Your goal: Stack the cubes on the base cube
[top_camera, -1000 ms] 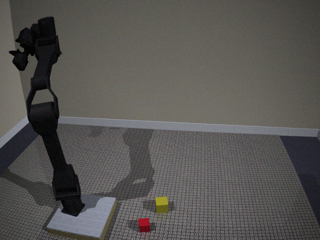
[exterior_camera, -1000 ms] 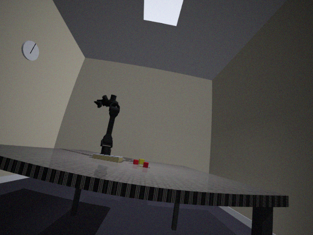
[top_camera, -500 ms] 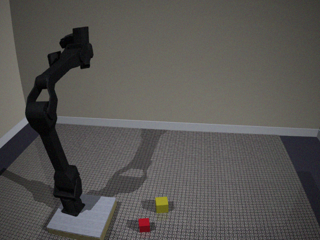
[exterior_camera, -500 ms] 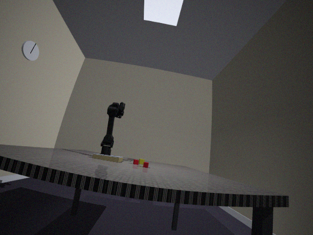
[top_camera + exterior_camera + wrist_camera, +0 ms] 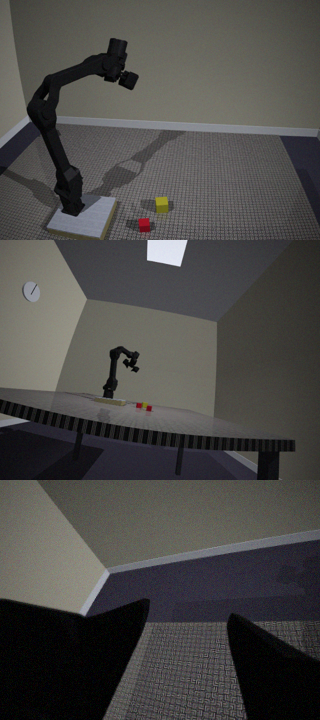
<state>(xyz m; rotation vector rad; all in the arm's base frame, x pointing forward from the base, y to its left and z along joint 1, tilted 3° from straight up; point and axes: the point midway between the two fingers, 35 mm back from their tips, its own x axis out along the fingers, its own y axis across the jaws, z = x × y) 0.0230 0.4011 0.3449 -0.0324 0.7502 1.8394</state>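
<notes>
Right now the yellow base cube is 330 mm below my gripper tip, 320 mm to the right of it and 280 mm ahead of it.
</notes>
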